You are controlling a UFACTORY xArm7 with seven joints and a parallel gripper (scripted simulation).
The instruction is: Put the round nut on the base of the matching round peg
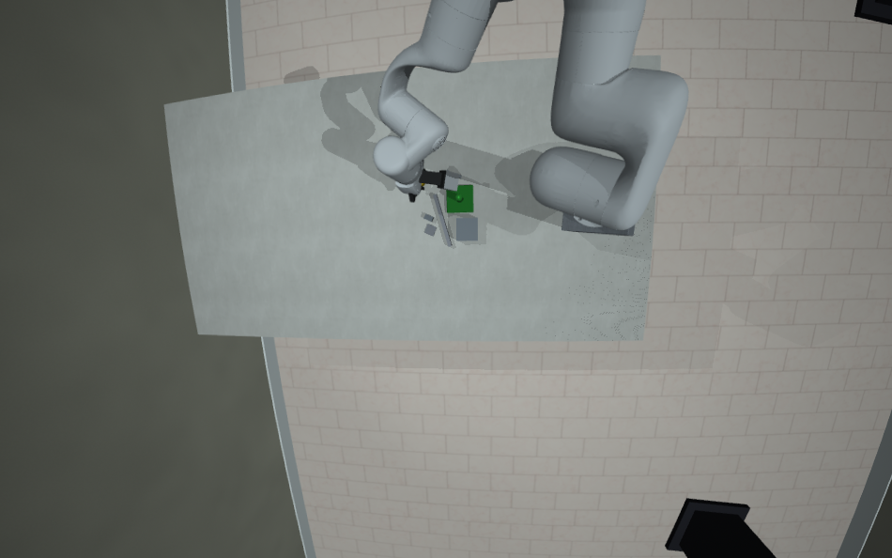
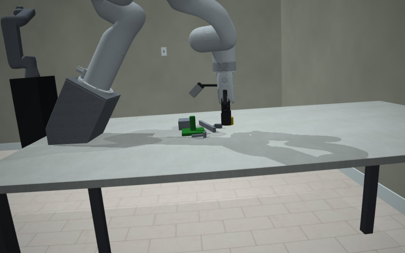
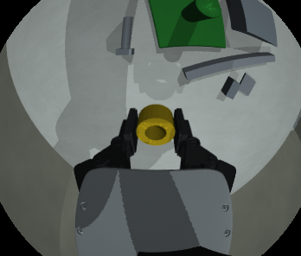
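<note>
My hand is 80 mm past the grey t-shaped piece, 50 mm above it and 30 mm to the left of it. Round my hand: long grey bar 110 mm to the left, 80 mm behind, 50 mm below; then grey block 150 mm behind, 120 mm to the left, 40 mm below; then small grey cube 100 mm to the left, 50 mm below, 30 mm behind.
</note>
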